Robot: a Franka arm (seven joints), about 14 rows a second.
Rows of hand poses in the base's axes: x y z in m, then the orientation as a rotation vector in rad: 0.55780, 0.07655, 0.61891, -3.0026, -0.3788, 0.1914; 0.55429, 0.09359, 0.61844, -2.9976, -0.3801, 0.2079; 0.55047, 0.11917, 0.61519, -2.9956, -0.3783, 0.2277; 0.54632, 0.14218, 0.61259, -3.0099, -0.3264, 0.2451; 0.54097, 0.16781, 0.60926, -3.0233, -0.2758, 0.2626; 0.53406, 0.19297, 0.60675, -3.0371, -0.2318, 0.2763; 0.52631, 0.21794, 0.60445, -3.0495, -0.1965, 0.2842; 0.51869, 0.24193, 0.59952, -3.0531, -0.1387, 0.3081; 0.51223, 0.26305, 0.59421, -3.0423, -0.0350, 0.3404; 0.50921, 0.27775, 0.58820, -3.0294, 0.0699, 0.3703; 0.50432, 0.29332, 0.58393, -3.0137, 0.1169, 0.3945; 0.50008, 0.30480, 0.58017, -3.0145, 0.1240, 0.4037; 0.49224, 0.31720, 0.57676, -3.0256, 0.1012, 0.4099; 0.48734, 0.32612, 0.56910, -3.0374, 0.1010, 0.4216; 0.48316, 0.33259, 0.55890, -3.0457, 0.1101, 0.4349; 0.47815, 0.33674, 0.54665, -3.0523, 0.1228, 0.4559; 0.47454, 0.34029, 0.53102, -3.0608, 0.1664, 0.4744; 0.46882, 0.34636, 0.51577, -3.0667, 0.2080, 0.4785; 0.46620, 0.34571, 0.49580, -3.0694, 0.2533, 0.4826; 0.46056, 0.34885, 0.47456, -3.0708, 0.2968, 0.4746; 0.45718, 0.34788, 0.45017, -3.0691, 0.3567, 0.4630
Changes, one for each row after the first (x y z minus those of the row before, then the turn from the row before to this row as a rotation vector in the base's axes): -0.00351, 0.01704, -0.00047, 0.0024, 0.0114, 0.0016; -0.00382, 0.02558, -0.00325, -0.0009, 0.0132, -0.0003; -0.00415, 0.02301, -0.00260, -0.0136, 0.0114, -0.0335; -0.00535, 0.02563, -0.00333, -0.0137, 0.0114, -0.0324; -0.00691, 0.02516, -0.00251, -0.0145, 0.0085, -0.0279; -0.00775, 0.02497, -0.00230, -0.0130, 0.0046, -0.0223; -0.00762, 0.02399, -0.00493, -0.0072, 0.0164, -0.0367; -0.00646, 0.02112, -0.00531, 0.0025, 0.0245, -0.0672; -0.00302, 0.01470, -0.00601, 0.0009, 0.0232, -0.0683; -0.00489, 0.01557, -0.00427, 0.0078, 0.0181, -0.0314; -0.00424, 0.01148, -0.00376, -0.0026, 0.0062, -0.0040; -0.00784, 0.01240, -0.00341, -0.0087, 0.0028, 0.0167; -0.00490, 0.00892, -0.00766, -0.0128, 0.0069, 0.0024; -0.00418, 0.00647, -0.01020, -0.0108, 0.0084, -0.0040; -0.00501, 0.00415, -0.01225, -0.0105, 0.0134, -0.0062; -0.00361, 0.00355, -0.01563, -0.0167, 0.0122, -0.0253; -0.00572, 0.00607, -0.01525, -0.0127, 0.0030, -0.0248; -0.00262, -0.00065, -0.01997, -0.0108, 0.0032, -0.0275; -0.00564, 0.00314, -0.02124, -0.0086, -0.0045, -0.0268; -0.00338, -0.00097, -0.02439, -0.0093, -0.0065, -0.0375
